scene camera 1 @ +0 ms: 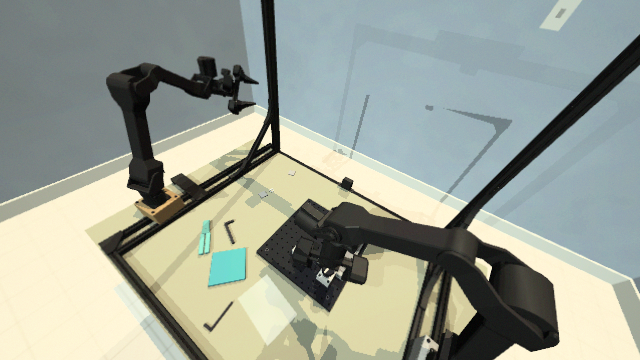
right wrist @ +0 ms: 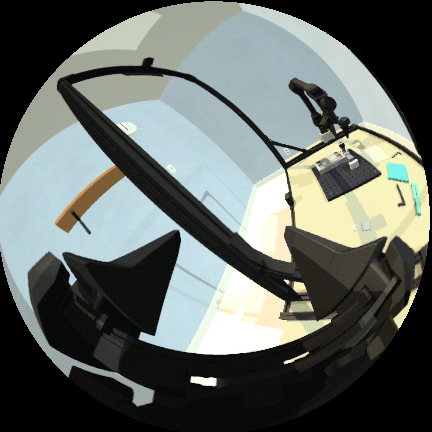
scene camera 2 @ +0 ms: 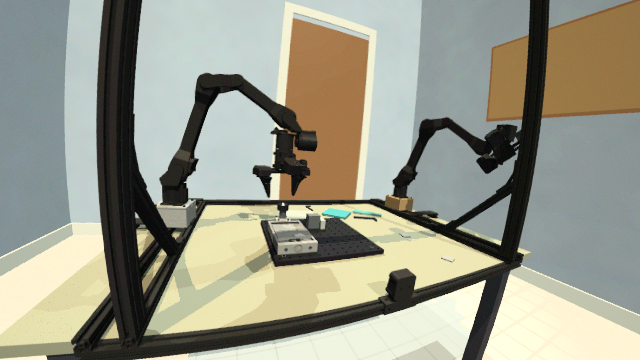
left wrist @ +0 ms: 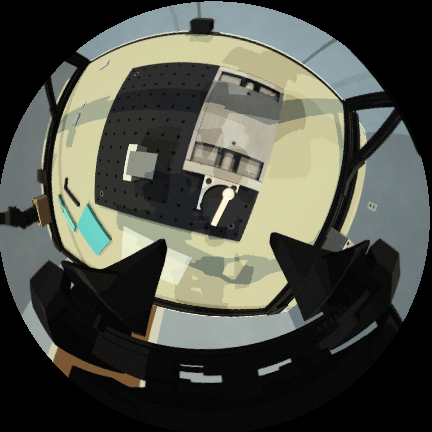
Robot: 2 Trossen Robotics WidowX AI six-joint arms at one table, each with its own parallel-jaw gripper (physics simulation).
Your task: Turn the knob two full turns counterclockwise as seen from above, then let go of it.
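Frame: origin at the left arm's base, x left, y ahead, z down, level; metres.
Seen in the pictures: left gripper, fingertip midpoint: (scene camera 1: 326,272) (right wrist: 341,137) (scene camera 2: 281,196) (left wrist: 218,241); right gripper, fingertip midpoint: (scene camera 1: 257,93) (right wrist: 234,233) (scene camera 2: 508,150); left arm's base, link origin: (right wrist: 324,131) (scene camera 2: 174,202); right arm's base, link origin: (scene camera 1: 157,199) (scene camera 2: 399,196).
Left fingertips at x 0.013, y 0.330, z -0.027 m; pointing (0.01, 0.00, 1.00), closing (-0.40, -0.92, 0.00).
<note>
Offsets run from my left fingertips to a thing's top centre. "*": to the spot under its first point. Level surfaces: height alone.
The black knob {dz +0.020, dx -0.022, dy +0.005 m} (scene camera 2: 283,207) (left wrist: 212,202) stands upright at the end of a silver stage {dz +0.066, dx -0.132, dy +0.016 m} (scene camera 2: 292,234) (left wrist: 240,120). A pale pointer on its top shows in the left wrist view, slanting toward the lower left. My left gripper (scene camera 2: 281,195) (left wrist: 218,241) points down above the knob, open and empty, with a visible gap between its fingertips and the knob. In scene camera 1 the left gripper and arm largely hide the knob. My right gripper (scene camera 1: 256,93) (right wrist: 234,233) is open and empty, raised well away from the knob.
The stage sits on a black perforated board {dz +0.095 m} (scene camera 1: 285,240) (scene camera 2: 350,242) (left wrist: 150,110). A grey block {* dz +0.070, dx -0.047, dy +0.104 m} (scene camera 2: 313,221) (left wrist: 141,165) stands on the board beside the stage. A turquoise square {* dz +0.098, dx +0.162, dy +0.256 m} (scene camera 1: 228,267), a turquoise tool {dz +0.096, dx +0.154, dy +0.410 m} (scene camera 1: 205,238) and black hex keys {dz +0.100, dx +0.078, dy +0.361 m} (scene camera 1: 229,231) {dz +0.102, dx +0.249, dy +0.169 m} (scene camera 1: 220,316) lie on the table. Dark frame posts (scene camera 1: 270,75) rise around it.
</note>
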